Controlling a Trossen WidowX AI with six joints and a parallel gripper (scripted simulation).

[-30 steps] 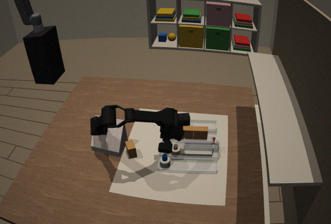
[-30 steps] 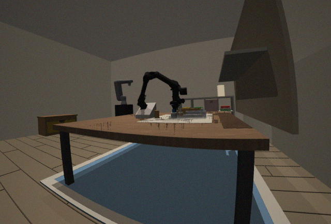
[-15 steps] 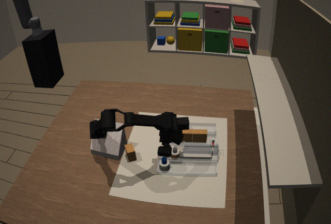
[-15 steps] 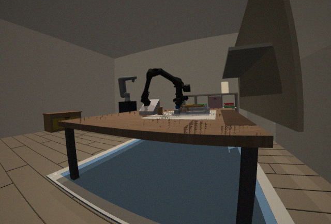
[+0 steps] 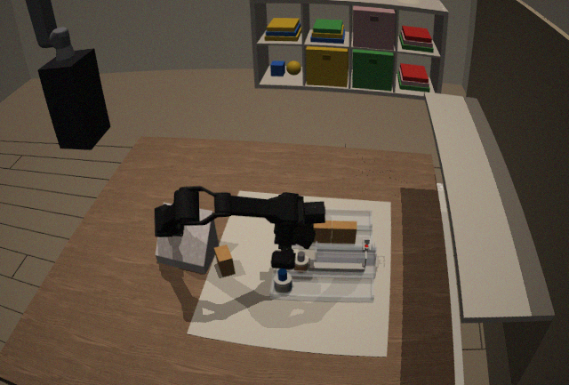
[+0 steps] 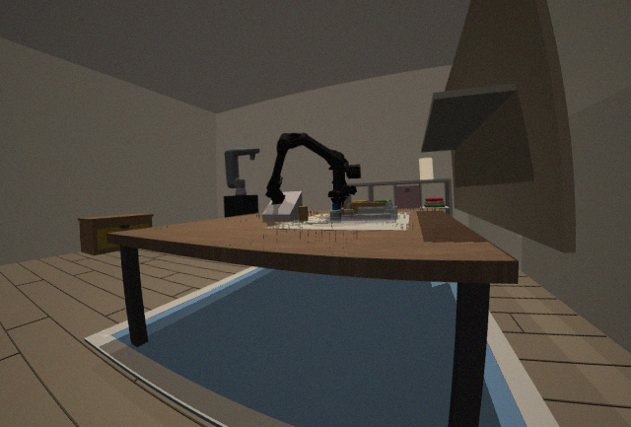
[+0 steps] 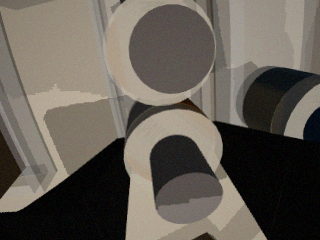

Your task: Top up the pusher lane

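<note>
Now: the blue-lidded jar 8 cm to the right of my gripper tip and 1 cm above it. The rest, counted from my gripper tip: orange box (18 cm behind, 2 cm to the right); then clear sprung lane (14 cm ahead, 3 cm to the left, 2 cm below).
</note>
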